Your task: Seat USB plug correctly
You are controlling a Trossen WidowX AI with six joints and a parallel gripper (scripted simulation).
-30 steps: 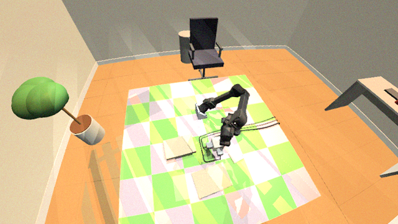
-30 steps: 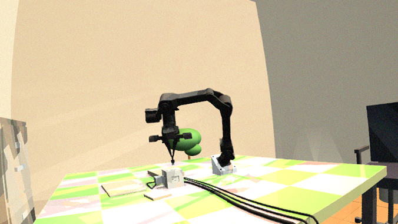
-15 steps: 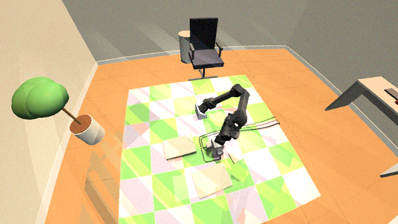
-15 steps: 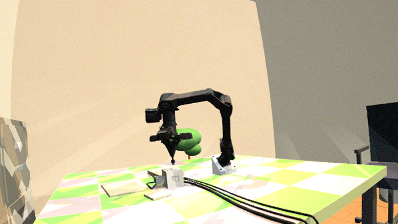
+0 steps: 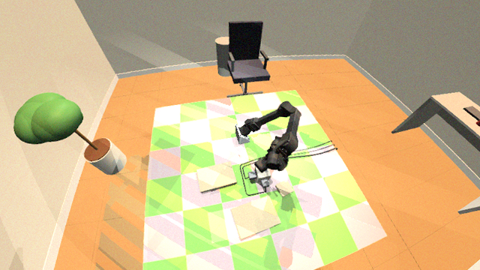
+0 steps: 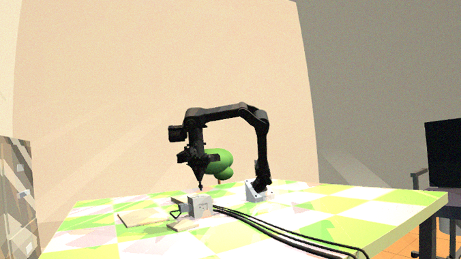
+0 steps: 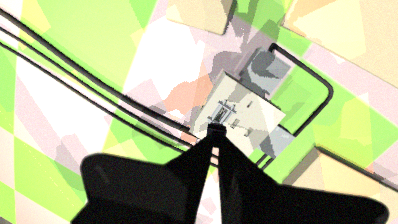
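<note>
Right now the dark USB plug is 20 mm below my gripper tip.
</note>
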